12 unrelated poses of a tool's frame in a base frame.
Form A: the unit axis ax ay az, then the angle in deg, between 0 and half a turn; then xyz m.
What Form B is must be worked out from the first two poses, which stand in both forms.
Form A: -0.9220 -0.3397 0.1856 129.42 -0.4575 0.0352 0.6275
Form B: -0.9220 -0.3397 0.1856 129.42 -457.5 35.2 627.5
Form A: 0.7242 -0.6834 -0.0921 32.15 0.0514 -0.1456 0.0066
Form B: 0.7242 -0.6834 -0.0921 32.15 51.4 -145.6 6.6
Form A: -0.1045 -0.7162 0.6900 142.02 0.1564 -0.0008 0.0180
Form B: -0.1045 -0.7162 0.6900 142.02 156.4 -0.8 18.0
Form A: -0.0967 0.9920 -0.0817 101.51 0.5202 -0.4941 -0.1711
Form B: -0.0967 0.9920 -0.0817 101.51 520.2 -494.1 -171.1
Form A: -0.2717 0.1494 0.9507 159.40 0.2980 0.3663 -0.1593
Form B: -0.2717 0.1494 0.9507 159.40 298.0 366.3 -159.3
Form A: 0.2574 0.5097 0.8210 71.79 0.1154 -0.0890 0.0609
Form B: 0.2574 0.5097 0.8210 71.79 115.4 -89.0 60.9
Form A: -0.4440 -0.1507 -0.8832 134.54 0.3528 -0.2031 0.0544
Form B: -0.4440 -0.1507 -0.8832 134.54 352.8 -203.1 54.4
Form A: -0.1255 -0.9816 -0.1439 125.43 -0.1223 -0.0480 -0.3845
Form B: -0.1255 -0.9816 -0.1439 125.43 -122.3 -48.0 -384.5
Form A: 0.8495 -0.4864 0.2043 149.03 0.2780 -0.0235 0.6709
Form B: 0.8495 -0.4864 0.2043 149.03 278.0 -23.5 670.9
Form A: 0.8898 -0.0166 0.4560 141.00 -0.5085 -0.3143 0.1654
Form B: 0.8898 -0.0166 0.4560 141.00 -508.5 -314.3 165.4
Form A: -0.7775 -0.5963 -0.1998 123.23 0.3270 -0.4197 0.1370
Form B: -0.7775 -0.5963 -0.1998 123.23 327.0 -419.7 137.0
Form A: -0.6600 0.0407 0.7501 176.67 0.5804 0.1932 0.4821
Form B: -0.6600 0.0407 0.7501 176.67 580.4 193.2 482.1
